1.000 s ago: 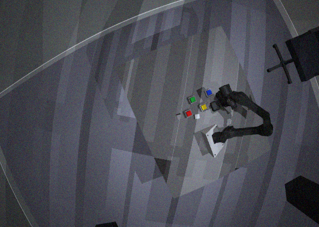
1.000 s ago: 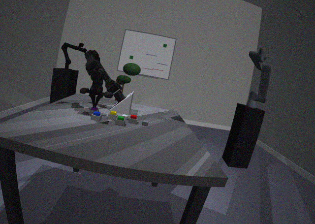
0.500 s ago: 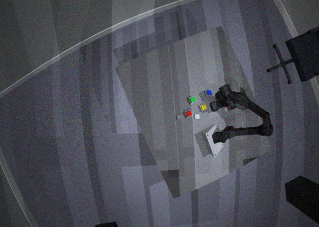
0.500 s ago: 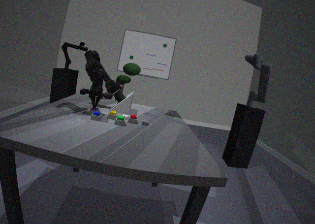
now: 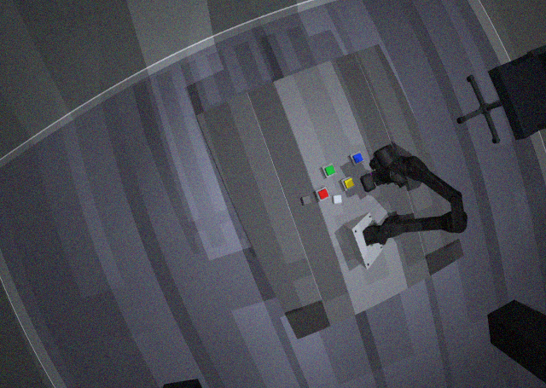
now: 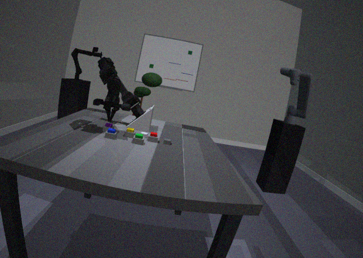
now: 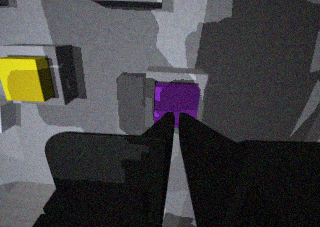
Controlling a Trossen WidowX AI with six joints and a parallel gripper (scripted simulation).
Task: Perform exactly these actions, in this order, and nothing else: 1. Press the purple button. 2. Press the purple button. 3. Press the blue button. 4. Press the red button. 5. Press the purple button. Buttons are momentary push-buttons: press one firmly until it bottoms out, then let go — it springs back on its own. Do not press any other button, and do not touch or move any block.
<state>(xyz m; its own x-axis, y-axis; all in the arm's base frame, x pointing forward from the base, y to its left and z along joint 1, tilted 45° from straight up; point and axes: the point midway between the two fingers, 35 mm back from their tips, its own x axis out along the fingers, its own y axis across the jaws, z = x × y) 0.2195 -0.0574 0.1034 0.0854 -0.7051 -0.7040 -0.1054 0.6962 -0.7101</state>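
My gripper tip is now 2 cm above the purple button. Also, from my gripper tip: green button 18 cm to the left, 8 cm ahead, 2 cm below; blue button 9 cm ahead, 5 cm to the left, 2 cm below; yellow button 12 cm to the left, 2 cm below, 1 cm ahead.
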